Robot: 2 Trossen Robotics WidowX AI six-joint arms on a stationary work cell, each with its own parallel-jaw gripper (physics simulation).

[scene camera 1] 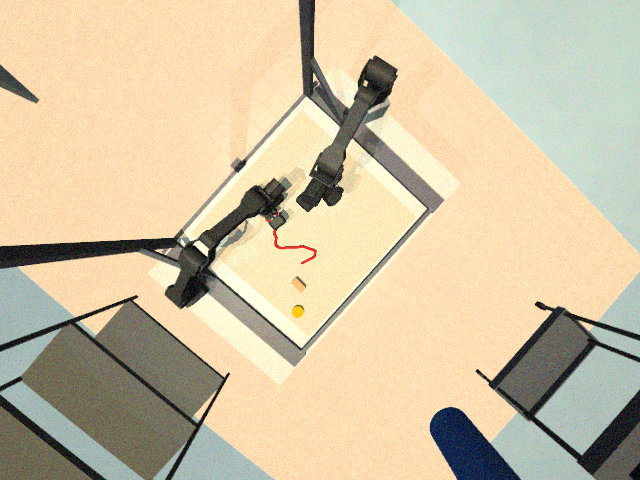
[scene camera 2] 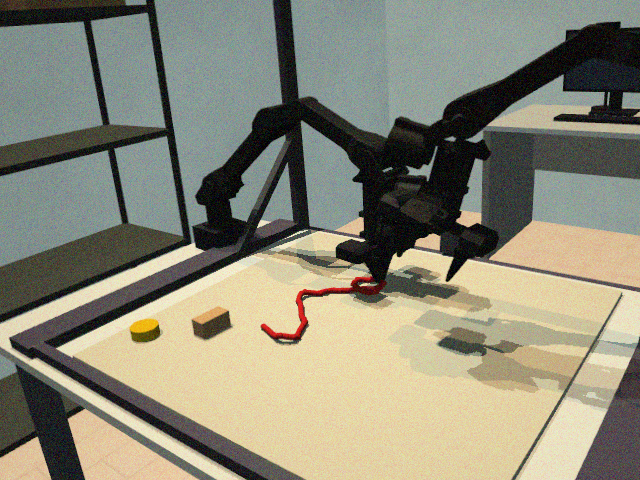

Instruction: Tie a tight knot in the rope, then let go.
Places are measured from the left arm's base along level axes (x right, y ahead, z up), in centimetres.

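Pixels of known places: left gripper, fingertip midpoint: [scene camera 2: 422, 268]; right gripper, fingertip midpoint: [scene camera 2: 379, 281]; right arm's base, link origin: [scene camera 1: 188, 291] [scene camera 2: 220, 224].
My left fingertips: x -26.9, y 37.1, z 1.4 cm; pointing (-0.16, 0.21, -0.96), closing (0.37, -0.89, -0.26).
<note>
Behind a point stands the place of what it marks.
The red rope [scene camera 1: 289, 247] @(x -40.8, y 55.4, z -8.7 cm) [scene camera 2: 328, 291] @(x -33.3, y 58.5, z -9.1 cm) lies bent across the mat. Its free end is toward the block, and a small loop at its other end is beneath my right gripper [scene camera 1: 272, 212] @(x -22.7, y 56.7, z -9.3 cm) [scene camera 2: 381, 279] @(x -22.7, y 56.7, z -9.3 cm). My right gripper points down with its fingertips together on the loop's right edge in scene camera 2, shut on the rope. In scene camera 1 it partly hides the loop. My left gripper [scene camera 1: 321, 201] @(x -26.9, y 37.1, z 1.4 cm) [scene camera 2: 426, 264] @(x -26.9, y 37.1, z 1.4 cm) is open and empty above the mat, right of the loop. One of its fingers is partly hidden in scene camera 2.
A tan block [scene camera 1: 298, 284] @(x -56.6, y 58.1, z -6.7 cm) [scene camera 2: 210, 322] @(x -57.6, y 56.4, z -7.2 cm) and a yellow disc [scene camera 1: 297, 311] @(x -67.4, y 63.4, z -7.8 cm) [scene camera 2: 144, 330] @(x -68.0, y 61.5, z -7.8 cm) stand on the mat beyond the rope's free end. The two forearms are close together in scene camera 2. A dark frame [scene camera 1: 242, 310] @(x -57.4, y 84.9, z -8.5 cm) [scene camera 2: 155, 289] @(x -62.1, y 79.5, z -8.5 cm) edges the table.
</note>
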